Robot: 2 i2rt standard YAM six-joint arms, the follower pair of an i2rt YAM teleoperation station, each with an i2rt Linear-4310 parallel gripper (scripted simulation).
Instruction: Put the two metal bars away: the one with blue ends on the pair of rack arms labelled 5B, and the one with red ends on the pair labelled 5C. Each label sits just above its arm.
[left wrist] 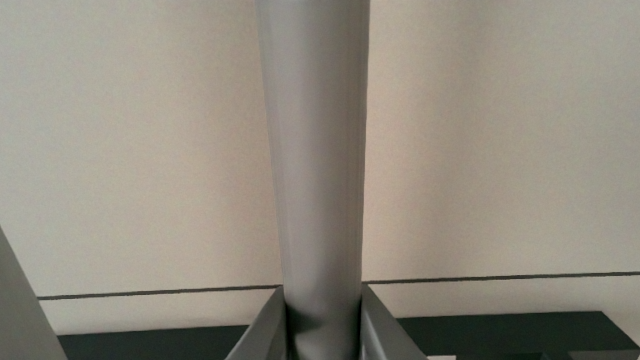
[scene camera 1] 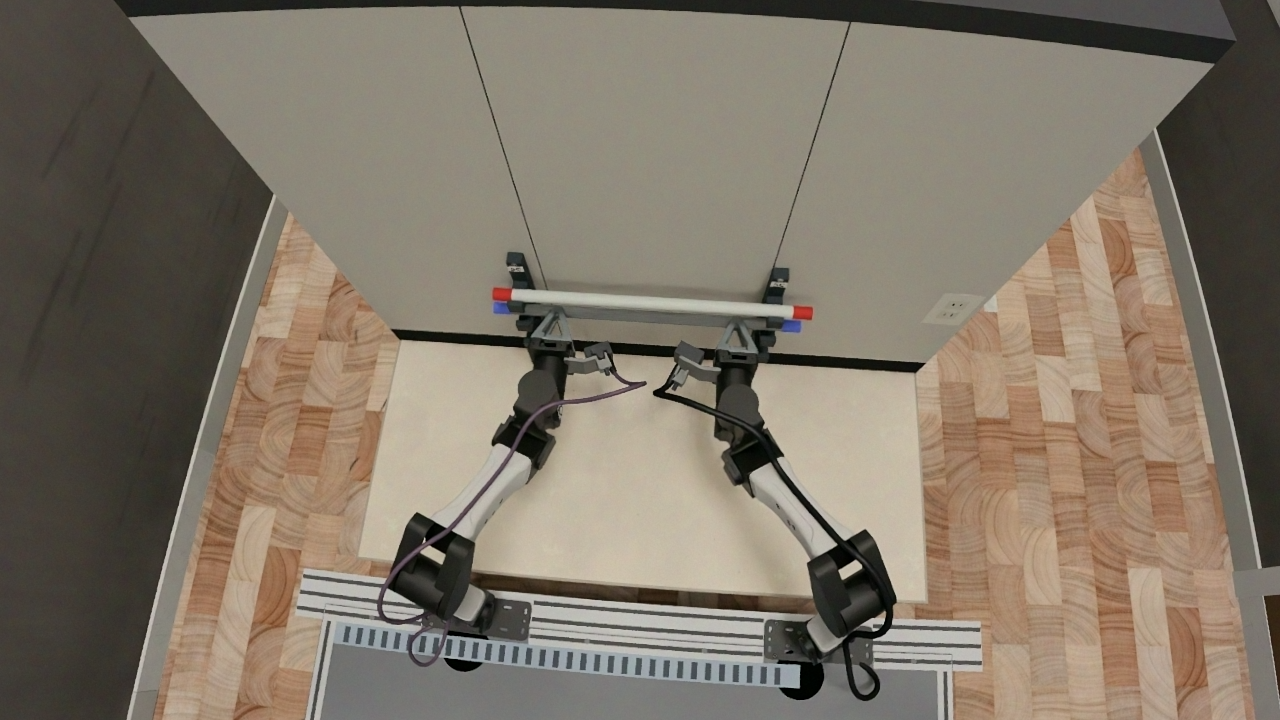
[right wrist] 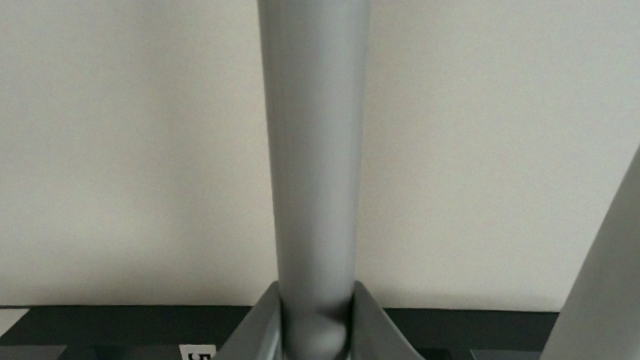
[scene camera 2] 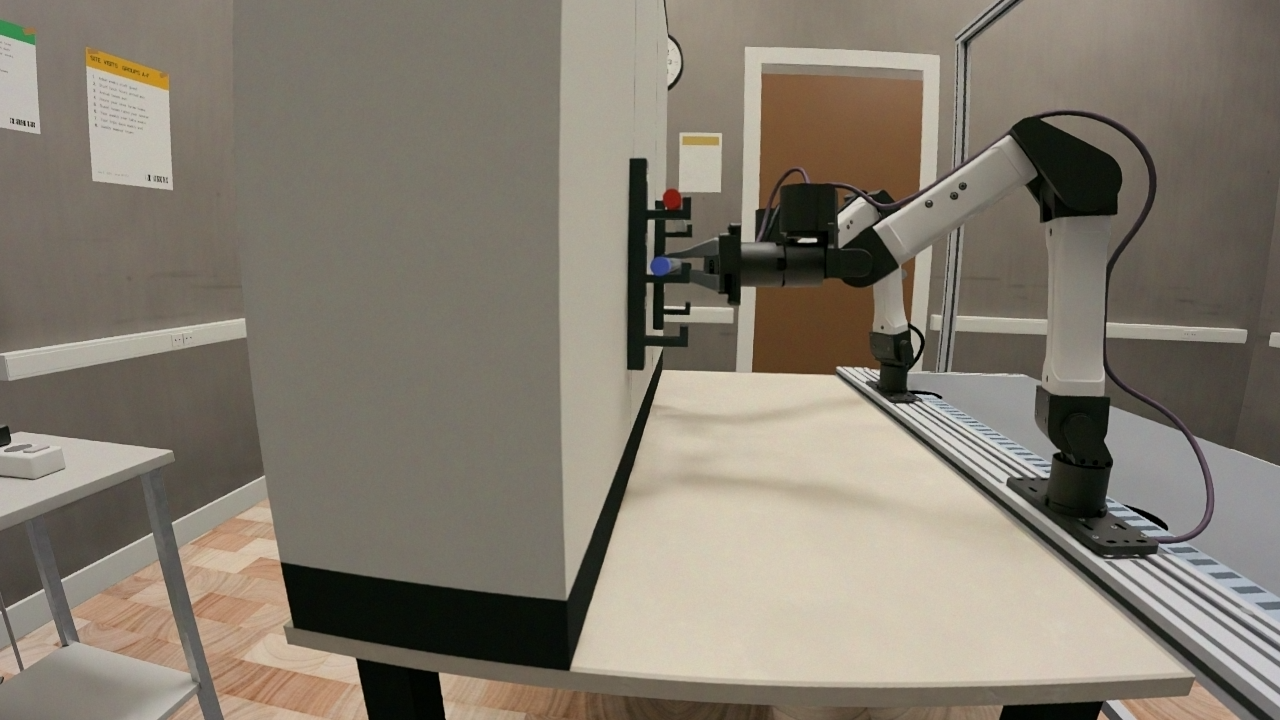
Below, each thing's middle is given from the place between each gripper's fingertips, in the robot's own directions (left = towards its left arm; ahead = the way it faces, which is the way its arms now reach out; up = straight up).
Labels:
I see the blue-ended bar [scene camera 1: 657, 317] 150 mm to the right of my left hand. The rest, counted from my left hand: red-ended bar [scene camera 1: 499, 294] 10 mm behind, 160 mm to the right, 70 mm above.
The blue-ended bar is 150 mm to the left of my right hand [scene camera 1: 736, 319]. The rest, counted from my right hand: red-ended bar 140 mm to the left, 70 mm above, 10 mm behind.

